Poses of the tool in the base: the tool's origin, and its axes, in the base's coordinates. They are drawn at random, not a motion.
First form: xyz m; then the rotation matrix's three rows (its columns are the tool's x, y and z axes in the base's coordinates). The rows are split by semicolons.
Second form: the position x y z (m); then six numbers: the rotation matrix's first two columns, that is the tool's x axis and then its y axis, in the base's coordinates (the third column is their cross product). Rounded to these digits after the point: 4 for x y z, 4 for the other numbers.
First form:
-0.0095 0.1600 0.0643; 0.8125 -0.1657 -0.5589; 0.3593 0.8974 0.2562; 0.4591 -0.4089 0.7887
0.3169 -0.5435 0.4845; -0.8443 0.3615 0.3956; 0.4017 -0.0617 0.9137; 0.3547 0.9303 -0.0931
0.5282 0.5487 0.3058; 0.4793 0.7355 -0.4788; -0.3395 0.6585 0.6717; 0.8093 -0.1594 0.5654
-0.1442 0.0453 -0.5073; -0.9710 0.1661 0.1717; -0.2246 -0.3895 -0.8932; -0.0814 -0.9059 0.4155
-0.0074 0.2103 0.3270; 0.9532 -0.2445 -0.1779; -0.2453 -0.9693 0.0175; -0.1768 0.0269 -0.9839
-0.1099 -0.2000 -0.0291; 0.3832 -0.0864 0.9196; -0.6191 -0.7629 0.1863; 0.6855 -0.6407 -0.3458
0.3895 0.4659 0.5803; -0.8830 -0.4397 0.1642; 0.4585 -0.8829 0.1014; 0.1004 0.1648 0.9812
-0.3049 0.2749 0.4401; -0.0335 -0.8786 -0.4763; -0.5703 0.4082 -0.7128; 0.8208 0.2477 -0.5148
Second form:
-0.0095 0.1600 0.0643 0.8125 0.3593 0.4591 -0.1657 0.8974 -0.4089
0.3169 -0.5435 0.4845 -0.8443 0.4017 0.3547 0.3615 -0.0617 0.9303
0.5282 0.5487 0.3058 0.4793 -0.3395 0.8093 0.7355 0.6585 -0.1594
-0.1442 0.0453 -0.5073 -0.9710 -0.2246 -0.0814 0.1661 -0.3895 -0.9059
-0.0074 0.2103 0.3270 0.9532 -0.2453 -0.1768 -0.2445 -0.9693 0.0269
-0.1099 -0.2000 -0.0291 0.3832 -0.6191 0.6855 -0.0864 -0.7629 -0.6407
0.3895 0.4659 0.5803 -0.8830 0.4585 0.1004 -0.4397 -0.8829 0.1648
-0.3049 0.2749 0.4401 -0.0335 -0.5703 0.8208 -0.8786 0.4082 0.2477

